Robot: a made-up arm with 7 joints.
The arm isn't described. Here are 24 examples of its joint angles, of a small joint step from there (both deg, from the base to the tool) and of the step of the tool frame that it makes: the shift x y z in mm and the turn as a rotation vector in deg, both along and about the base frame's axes.
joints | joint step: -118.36 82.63 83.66 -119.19 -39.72 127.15 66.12 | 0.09 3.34 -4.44 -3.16 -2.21 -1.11 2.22
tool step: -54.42 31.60 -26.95 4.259 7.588 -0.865
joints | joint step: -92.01 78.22 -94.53 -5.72 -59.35 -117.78 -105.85 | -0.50 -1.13 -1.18 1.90 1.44 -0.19 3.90
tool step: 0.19 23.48 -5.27 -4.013 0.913 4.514
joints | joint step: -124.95 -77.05 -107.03 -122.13 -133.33 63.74 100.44 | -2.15 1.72 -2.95 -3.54 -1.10 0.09 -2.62
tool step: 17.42 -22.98 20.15 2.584 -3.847 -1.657
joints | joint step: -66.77 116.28 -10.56 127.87 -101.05 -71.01 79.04 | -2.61 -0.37 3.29 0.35 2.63 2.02 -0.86
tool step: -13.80 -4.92 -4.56 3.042 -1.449 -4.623
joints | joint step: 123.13 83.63 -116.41 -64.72 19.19 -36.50 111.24 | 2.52 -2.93 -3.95 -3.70 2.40 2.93 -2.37
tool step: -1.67 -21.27 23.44 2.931 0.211 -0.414
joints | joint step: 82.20 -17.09 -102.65 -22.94 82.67 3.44 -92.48 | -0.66 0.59 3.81 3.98 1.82 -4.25 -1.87
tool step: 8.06 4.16 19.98 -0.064 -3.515 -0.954
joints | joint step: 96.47 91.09 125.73 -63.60 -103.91 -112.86 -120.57 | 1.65 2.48 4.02 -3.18 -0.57 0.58 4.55
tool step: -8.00 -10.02 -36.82 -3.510 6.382 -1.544
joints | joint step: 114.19 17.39 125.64 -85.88 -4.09 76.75 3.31 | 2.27 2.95 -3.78 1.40 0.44 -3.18 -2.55
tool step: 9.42 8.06 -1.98 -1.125 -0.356 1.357
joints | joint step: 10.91 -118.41 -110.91 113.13 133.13 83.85 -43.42 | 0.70 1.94 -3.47 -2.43 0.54 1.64 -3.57
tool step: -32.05 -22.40 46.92 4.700 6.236 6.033
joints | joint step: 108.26 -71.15 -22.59 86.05 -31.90 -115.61 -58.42 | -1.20 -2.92 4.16 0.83 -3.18 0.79 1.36
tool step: -14.52 -20.07 -39.72 4.931 -4.009 2.269
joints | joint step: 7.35 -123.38 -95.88 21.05 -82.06 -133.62 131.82 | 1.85 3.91 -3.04 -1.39 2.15 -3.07 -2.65
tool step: -4.05 -15.28 29.44 -0.261 7.805 1.526
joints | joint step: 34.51 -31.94 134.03 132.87 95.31 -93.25 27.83 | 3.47 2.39 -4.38 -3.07 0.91 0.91 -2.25
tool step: 9.10 -10.61 29.95 3.176 3.770 1.687
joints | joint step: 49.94 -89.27 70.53 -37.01 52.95 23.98 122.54 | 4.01 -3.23 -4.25 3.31 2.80 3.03 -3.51
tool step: 3.40 -38.65 -11.78 -0.091 -2.200 5.850
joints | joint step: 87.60 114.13 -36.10 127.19 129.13 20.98 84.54 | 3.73 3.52 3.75 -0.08 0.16 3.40 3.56
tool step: 4.36 6.85 -45.61 0.394 2.667 4.947
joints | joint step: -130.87 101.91 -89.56 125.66 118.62 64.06 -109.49 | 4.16 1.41 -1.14 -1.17 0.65 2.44 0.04
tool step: 48.73 -10.83 -29.25 4.490 -0.401 6.148
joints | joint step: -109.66 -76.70 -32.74 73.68 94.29 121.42 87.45 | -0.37 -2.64 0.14 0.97 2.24 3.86 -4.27
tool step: 1.61 16.64 -53.31 -9.733 -0.893 -1.748
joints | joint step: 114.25 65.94 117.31 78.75 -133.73 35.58 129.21 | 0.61 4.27 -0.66 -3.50 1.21 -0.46 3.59
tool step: -14.61 0.22 -19.19 -1.364 1.855 -3.085
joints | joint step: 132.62 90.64 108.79 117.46 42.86 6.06 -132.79 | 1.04 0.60 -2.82 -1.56 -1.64 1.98 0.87
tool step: 7.14 0.63 -9.32 0.002 -2.172 -0.120
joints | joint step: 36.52 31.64 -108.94 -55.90 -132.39 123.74 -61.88 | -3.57 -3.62 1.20 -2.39 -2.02 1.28 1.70
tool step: -34.02 21.39 -9.83 0.661 -1.178 -6.422
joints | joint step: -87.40 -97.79 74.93 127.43 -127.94 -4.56 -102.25 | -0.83 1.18 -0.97 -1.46 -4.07 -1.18 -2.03
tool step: 7.65 -8.51 10.68 1.287 3.002 1.186
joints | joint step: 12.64 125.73 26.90 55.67 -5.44 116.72 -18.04 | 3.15 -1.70 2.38 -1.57 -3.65 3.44 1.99
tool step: -21.16 43.53 18.48 4.981 2.915 -1.286
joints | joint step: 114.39 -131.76 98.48 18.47 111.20 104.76 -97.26 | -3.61 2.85 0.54 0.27 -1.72 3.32 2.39
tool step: -2.16 -33.75 19.74 -0.159 -1.985 -8.550
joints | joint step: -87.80 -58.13 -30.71 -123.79 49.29 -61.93 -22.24 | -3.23 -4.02 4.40 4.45 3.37 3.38 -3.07
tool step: 46.17 -14.28 17.95 -3.574 -0.505 3.852
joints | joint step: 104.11 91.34 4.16 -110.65 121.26 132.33 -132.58 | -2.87 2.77 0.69 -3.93 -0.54 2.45 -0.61
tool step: 4.95 3.83 -26.99 -4.361 -1.037 2.121
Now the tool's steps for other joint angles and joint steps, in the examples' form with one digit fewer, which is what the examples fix.
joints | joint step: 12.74 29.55 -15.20 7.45 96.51 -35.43 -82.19 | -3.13 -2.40 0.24 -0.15 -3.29 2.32 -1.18
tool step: -8.6 -7.4 1.9 0.81 1.64 -0.37
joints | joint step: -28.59 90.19 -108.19 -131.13 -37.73 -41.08 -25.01 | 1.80 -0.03 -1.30 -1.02 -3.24 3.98 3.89
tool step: 9.3 14.7 -1.3 1.75 0.41 5.77
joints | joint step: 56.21 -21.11 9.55 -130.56 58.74 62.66 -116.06 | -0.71 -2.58 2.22 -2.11 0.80 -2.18 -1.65
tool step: 19.8 -0.6 4.6 -0.66 -6.16 2.31
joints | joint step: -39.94 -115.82 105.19 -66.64 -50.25 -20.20 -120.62 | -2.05 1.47 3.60 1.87 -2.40 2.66 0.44
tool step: 7.3 1.3 -20.5 2.74 4.09 -2.10
